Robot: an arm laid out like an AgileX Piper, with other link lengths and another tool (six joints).
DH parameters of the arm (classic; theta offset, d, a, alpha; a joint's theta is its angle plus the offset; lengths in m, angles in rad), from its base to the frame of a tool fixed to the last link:
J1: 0 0.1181 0 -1.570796
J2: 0.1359 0 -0.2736 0
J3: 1.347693 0 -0.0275 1.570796
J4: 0 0.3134 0 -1.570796
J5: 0 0 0 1.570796
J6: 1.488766 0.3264 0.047 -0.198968
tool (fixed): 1.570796 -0.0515 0 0
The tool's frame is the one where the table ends.
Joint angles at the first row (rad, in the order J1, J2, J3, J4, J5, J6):
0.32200 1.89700 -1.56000 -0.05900 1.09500 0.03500
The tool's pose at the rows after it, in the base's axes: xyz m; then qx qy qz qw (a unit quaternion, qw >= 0):
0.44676, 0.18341, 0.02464, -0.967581, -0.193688, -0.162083, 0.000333
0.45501, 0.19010, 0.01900, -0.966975, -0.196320, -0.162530, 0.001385
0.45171, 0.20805, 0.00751, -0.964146, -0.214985, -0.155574, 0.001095
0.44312, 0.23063, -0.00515, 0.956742, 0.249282, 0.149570, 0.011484
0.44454, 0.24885, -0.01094, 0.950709, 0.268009, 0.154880, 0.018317
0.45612, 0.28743, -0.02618, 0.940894, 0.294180, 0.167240, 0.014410
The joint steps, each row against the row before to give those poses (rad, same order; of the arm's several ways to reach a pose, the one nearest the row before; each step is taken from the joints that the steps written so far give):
0.00301 0.11500 -0.13300 0.00100 0.12001 0.00001
0.00699 0.04299 -0.04599 0.00100 0.00199 0.00099
0.03901 0.04101 -0.02701 -0.00500 0.00100 0.00301
0.06699 0.04001 -0.02503 -0.03500 0.00402 0.00999
0.04300 0.03901 -0.04400 -0.02300 -0.00001 0.01200
0.05700 0.11599 -0.13899 -0.00700 0.00000 0.00200

